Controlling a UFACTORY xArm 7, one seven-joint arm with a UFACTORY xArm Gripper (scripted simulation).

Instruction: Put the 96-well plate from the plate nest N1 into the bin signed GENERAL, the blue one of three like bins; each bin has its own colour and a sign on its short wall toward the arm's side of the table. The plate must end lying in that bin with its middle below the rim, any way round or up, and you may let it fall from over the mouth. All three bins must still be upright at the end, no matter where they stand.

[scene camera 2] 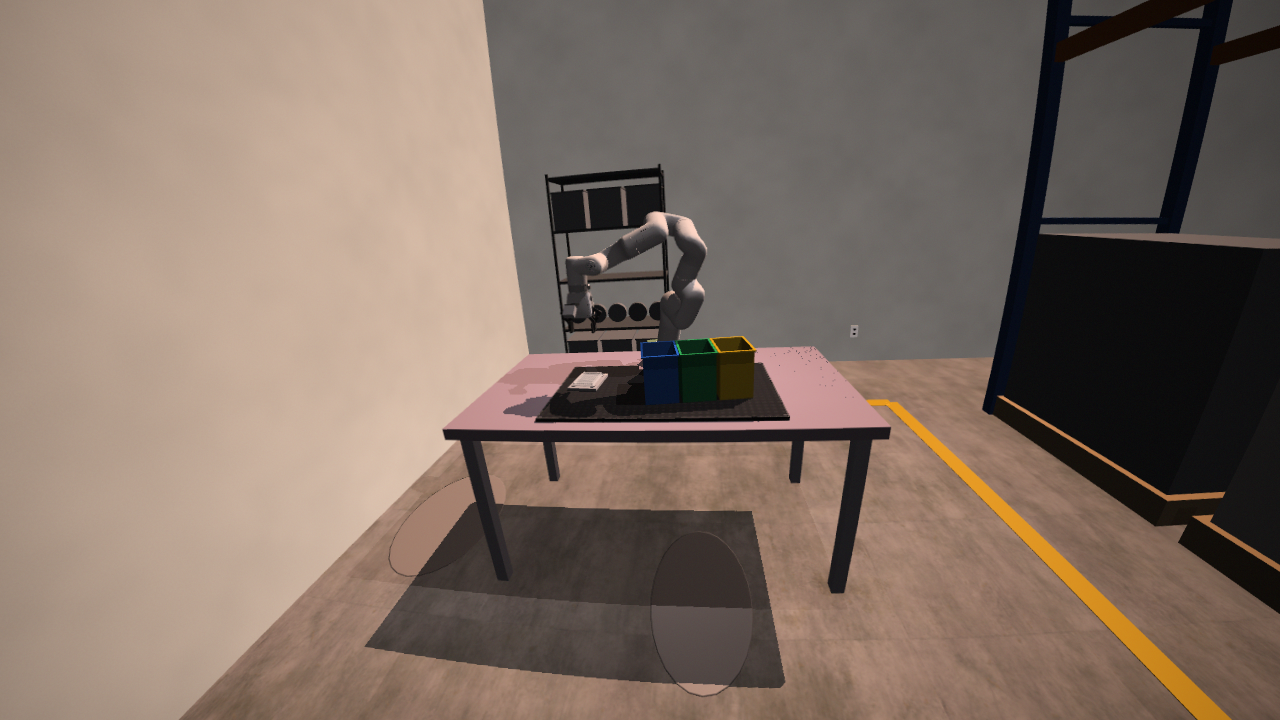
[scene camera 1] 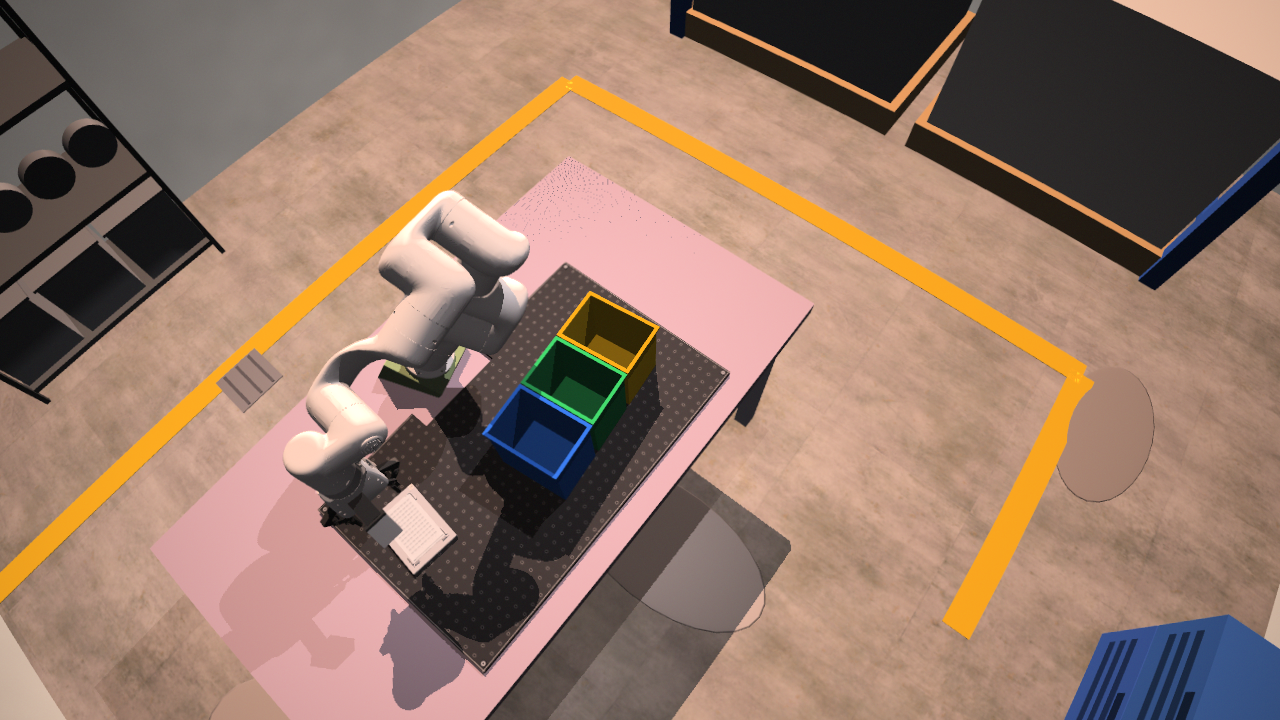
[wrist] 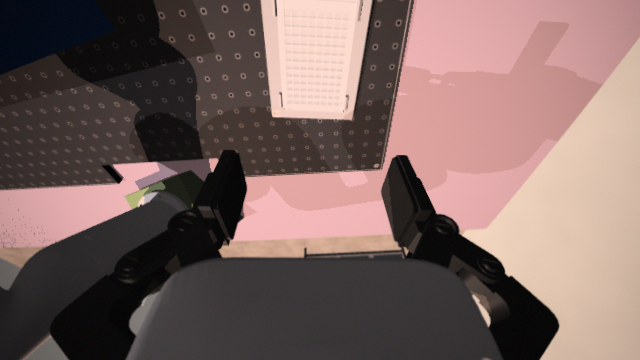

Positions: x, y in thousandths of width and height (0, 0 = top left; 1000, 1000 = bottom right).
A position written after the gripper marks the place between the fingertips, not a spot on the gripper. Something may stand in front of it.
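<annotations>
Scene camera 2 shows the gripper (456, 462) together with a green bin (545, 517) and a yellow bin (575, 513). In scene camera 1 the gripper (294, 699) is visible, as are the green bin (463, 542) and the yellow bin (485, 470). The wrist view shows the gripper (493, 476); the green bin is out of frame in the wrist view, and the yellow bin is out of frame in the wrist view.
</annotations>
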